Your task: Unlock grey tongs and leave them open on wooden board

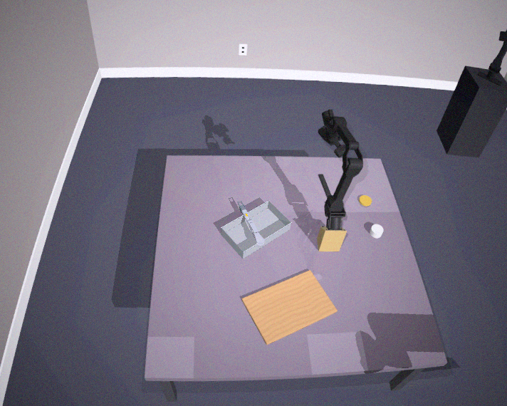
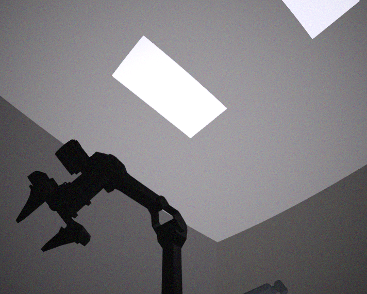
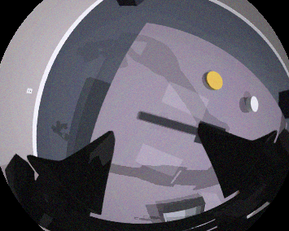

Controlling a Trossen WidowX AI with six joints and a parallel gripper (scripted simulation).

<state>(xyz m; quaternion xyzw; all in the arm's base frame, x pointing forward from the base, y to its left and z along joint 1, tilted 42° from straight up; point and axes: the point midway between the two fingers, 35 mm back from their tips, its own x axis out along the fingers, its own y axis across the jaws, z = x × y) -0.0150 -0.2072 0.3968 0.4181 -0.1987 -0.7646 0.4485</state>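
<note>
The yellow lock piece is 44 cm ahead of my gripper tip, 32 cm to the left of it and 20 cm below it. From my gripper tip the other things lie so: white cylinder: 33 cm to the left, 25 cm below, 25 cm behind; grey roasting tin: 38 cm ahead, 37 cm to the left, 24 cm below; yellow disc: 26 cm below, 22 cm behind, 11 cm to the left.
</note>
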